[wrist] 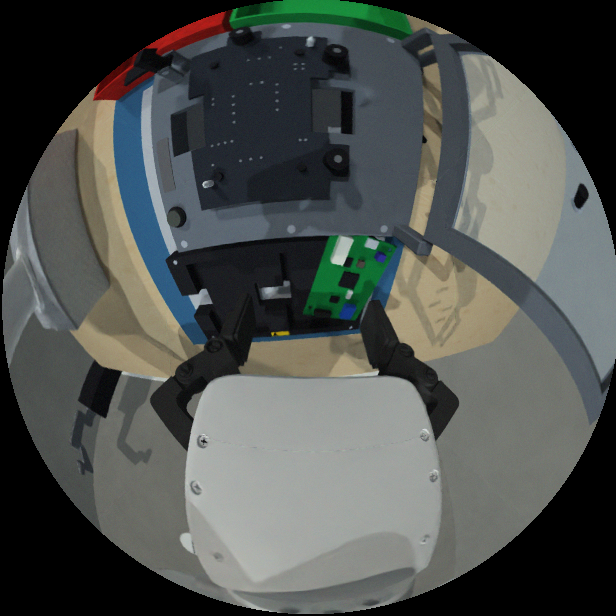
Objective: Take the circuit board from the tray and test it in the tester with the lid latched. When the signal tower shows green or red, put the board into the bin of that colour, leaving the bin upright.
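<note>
The green circuit board (350,278) lies in the right part of a black recess (270,281) framed in blue. Behind the recess rises a grey plate (379,149) carrying a dark panel (264,120) dotted with small white pins; this looks like the tester with its lid open. My gripper (307,327) is open and empty. Its two black fingers straddle the recess's front edge, and the board sits just beyond the right fingertip, apart from it. The red bin (166,48) and the green bin (321,16) show only as rims at the top edge.
A grey bar frame (453,149) runs down the right side of the tester and curves toward the lower right. A grey block (63,229) stands at the left. The tester rests on a tan surface (505,189). No signal tower is in view.
</note>
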